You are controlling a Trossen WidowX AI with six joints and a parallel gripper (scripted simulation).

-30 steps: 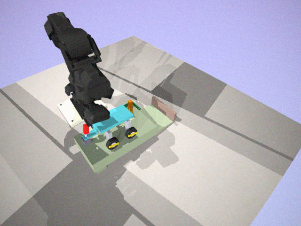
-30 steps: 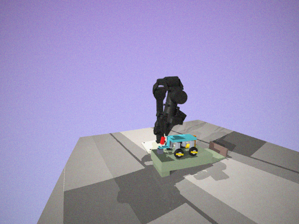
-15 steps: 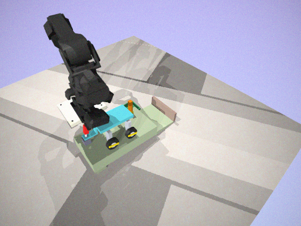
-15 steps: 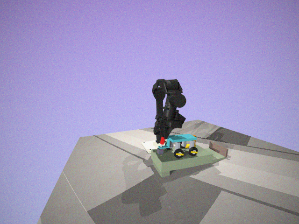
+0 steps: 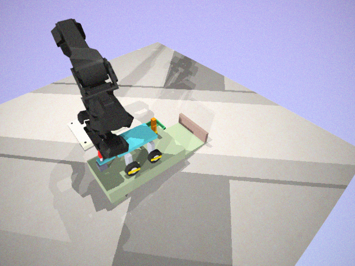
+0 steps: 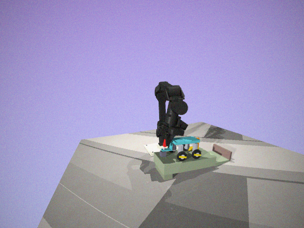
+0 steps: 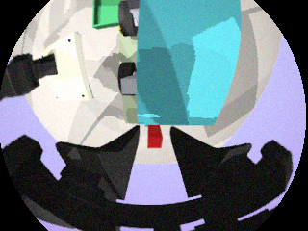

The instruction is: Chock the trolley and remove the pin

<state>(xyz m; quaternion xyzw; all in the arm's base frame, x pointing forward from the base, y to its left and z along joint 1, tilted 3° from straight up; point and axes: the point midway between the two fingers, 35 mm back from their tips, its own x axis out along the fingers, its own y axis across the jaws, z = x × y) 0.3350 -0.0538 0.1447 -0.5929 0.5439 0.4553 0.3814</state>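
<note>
The red-headed stop pin lies 1 cm to the right of my gripper tip and 1 cm below it. Also, from my gripper tip: yellow chock: 6 cm behind, 17 cm to the left, 6 cm below; then pale green ramp: 1 cm ahead, 10 cm to the left, 9 cm below; then cyan-topped trolley: 1 cm ahead, 9 cm to the left, 3 cm below.
</note>
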